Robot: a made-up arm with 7 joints. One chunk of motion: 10 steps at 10 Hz.
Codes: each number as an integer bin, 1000 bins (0 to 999) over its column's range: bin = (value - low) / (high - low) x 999, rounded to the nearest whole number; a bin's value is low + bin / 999 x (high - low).
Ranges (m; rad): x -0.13..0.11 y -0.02..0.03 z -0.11..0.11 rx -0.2..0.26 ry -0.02..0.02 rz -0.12..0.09
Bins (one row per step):
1: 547 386 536 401 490 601
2: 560 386 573 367 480 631
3: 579 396 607 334 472 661
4: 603 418 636 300 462 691
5: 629 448 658 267 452 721
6: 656 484 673 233 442 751
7: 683 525 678 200 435 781
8: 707 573 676 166 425 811
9: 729 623 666 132 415 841
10: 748 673 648 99 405 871
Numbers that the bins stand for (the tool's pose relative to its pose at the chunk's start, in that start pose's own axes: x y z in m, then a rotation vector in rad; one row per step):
1: 0.0014 -0.0007 0.0080 -0.0154 -0.0004 0.0063
2: 0.0045 -0.0007 0.0162 -0.0310 -0.0008 0.0126
3: 0.0091 -0.0002 0.0237 -0.0462 -0.0011 0.0189
4: 0.0149 0.0009 0.0301 -0.0619 -0.0015 0.0253
5: 0.0211 0.0024 0.0349 -0.0771 -0.0019 0.0316
6: 0.0276 0.0042 0.0382 -0.0927 -0.0023 0.0379
7: 0.0341 0.0063 0.0393 -0.1079 -0.0026 0.0442
8: 0.0398 0.0087 0.0389 -0.1236 -0.0030 0.0505
9: 0.0451 0.0112 0.0367 -0.1392 -0.0034 0.0568
10: 0.0497 0.0137 0.0327 -0.1544 -0.0038 0.0631

